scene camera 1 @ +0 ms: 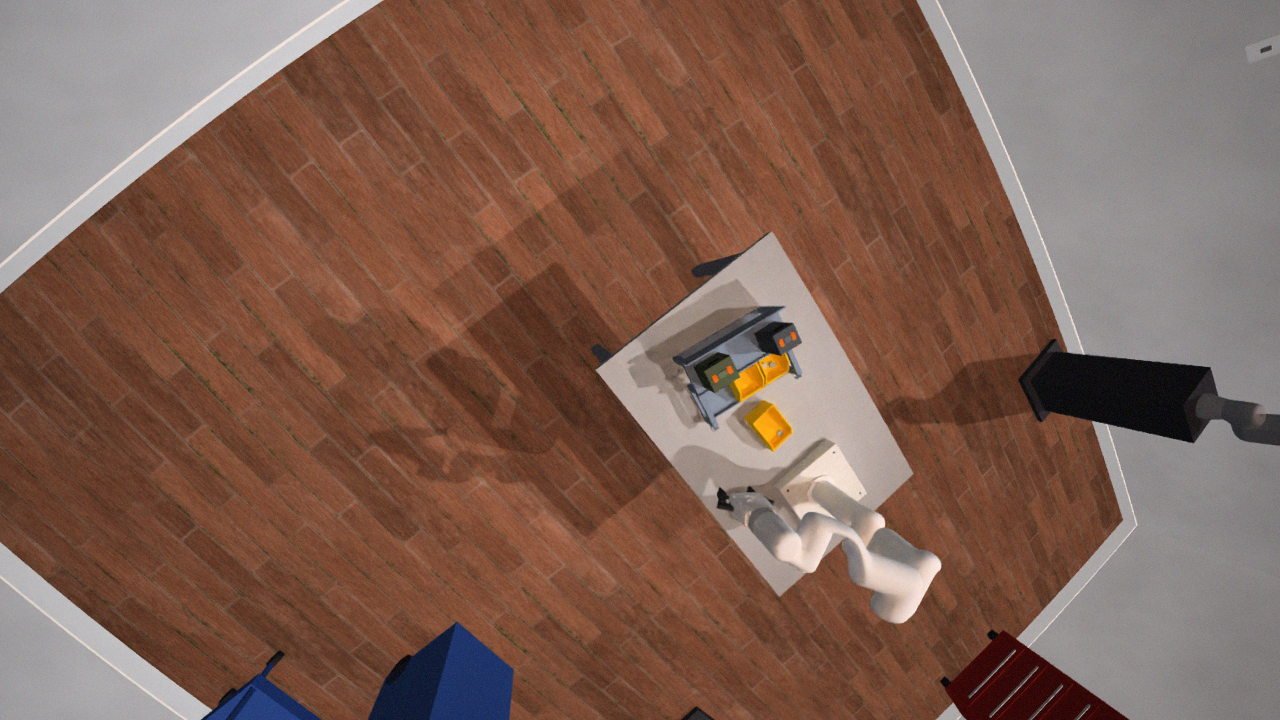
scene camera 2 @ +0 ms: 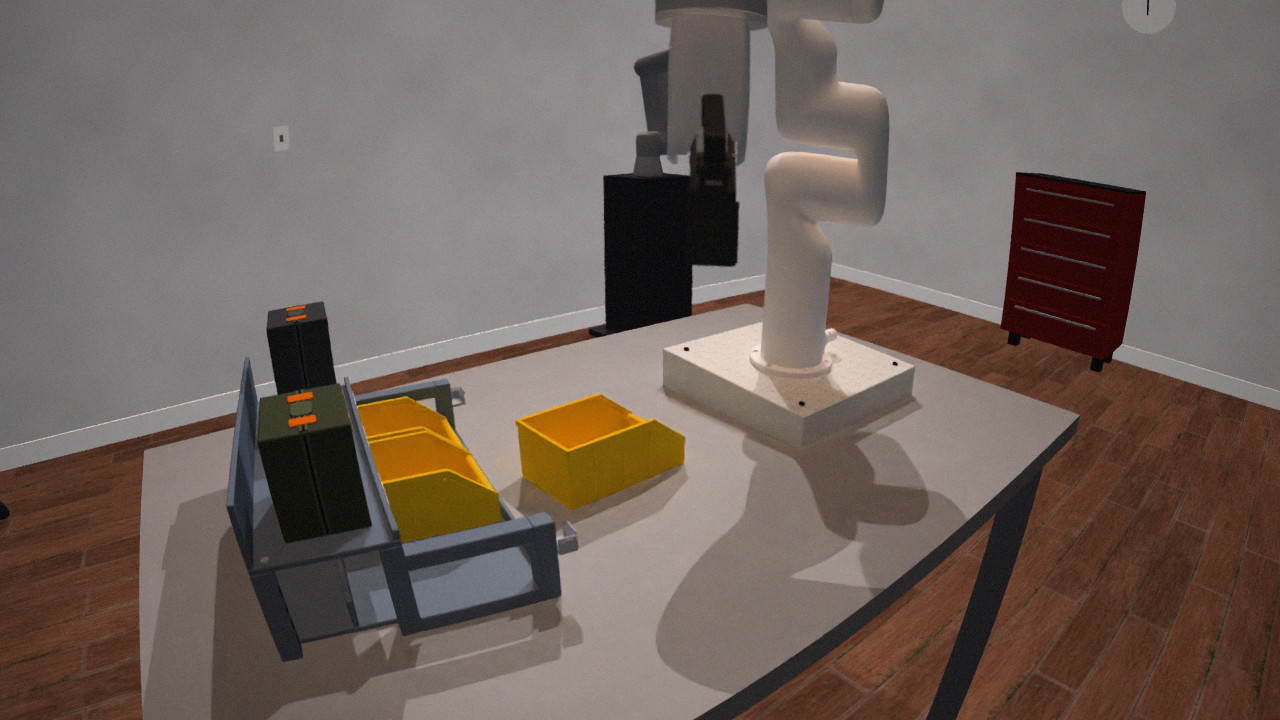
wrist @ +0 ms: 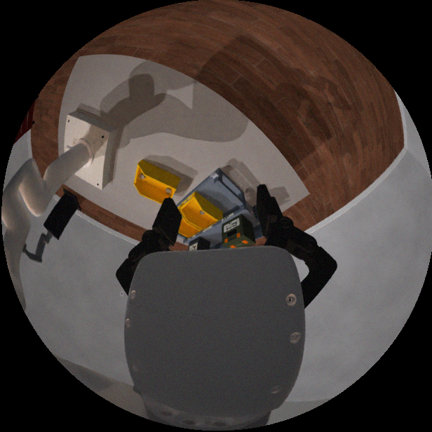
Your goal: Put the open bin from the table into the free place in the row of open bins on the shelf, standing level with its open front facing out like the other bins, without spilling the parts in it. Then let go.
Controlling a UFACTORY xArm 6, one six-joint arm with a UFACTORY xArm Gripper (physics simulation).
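Frame: origin at the arm's base, x ahead, y left, z up, level; millimetres.
Seen in the pictures: gripper, fingertip midpoint: point(scene camera 1: 733, 491) point(scene camera 2: 709, 250); arm's base, origin of the base link: point(scene camera 1: 820, 490) point(scene camera 2: 790, 362).
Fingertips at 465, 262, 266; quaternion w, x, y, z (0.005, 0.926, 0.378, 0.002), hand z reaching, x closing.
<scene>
Pixels of each thing's top centre, then the offset from my fingertips to it, as dx, dy, dz. "spot": a spot on its surface instead. Level surfaces: height alone.
- yellow open bin, surface spot: point(scene camera 2: 595, 465) spot: -64, -218, -273
- table, its level: dz -319
- blue-grey shelf, surface spot: point(scene camera 2: 546, 564) spot: +81, -105, -277
- dark green case, middle of its top: point(scene camera 2: 300, 407) point(scene camera 1: 722, 374) +242, -221, -121
- black case, middle of its top: point(scene camera 2: 295, 312) point(scene camera 1: 787, 339) +187, -445, -96
The yellow open bin point(scene camera 1: 768, 425) point(scene camera 2: 595, 465) point(wrist: 157, 184) stands upright on the table point(scene camera 1: 859, 420) point(scene camera 2: 617, 573), between the shelf and the robot base, its low front towards the base. Small grey parts lie in it. The blue-grey shelf point(scene camera 2: 546, 564) point(wrist: 218, 173) holds two yellow bins side by side, one point(scene camera 1: 748, 383) point(scene camera 2: 443, 505) point(wrist: 202, 212) next to the free place and one point(scene camera 1: 774, 367) point(scene camera 2: 402, 416) beyond. The free place is at the near end in scene camera 2. My gripper point(scene camera 1: 737, 495) point(scene camera 2: 715, 252) point(wrist: 214, 201) is open and empty, high above the table, apart from the bin.
A dark green case point(scene camera 1: 716, 371) point(scene camera 2: 313, 465) point(wrist: 237, 231) and a black case point(scene camera 1: 777, 338) point(scene camera 2: 300, 349) stand on the shelf's top board behind the bins. The white base block point(scene camera 1: 841, 465) point(scene camera 2: 742, 380) is near the loose bin. A black pedestal point(scene camera 1: 1118, 389) point(scene camera 2: 648, 259) stands beyond the table.
</scene>
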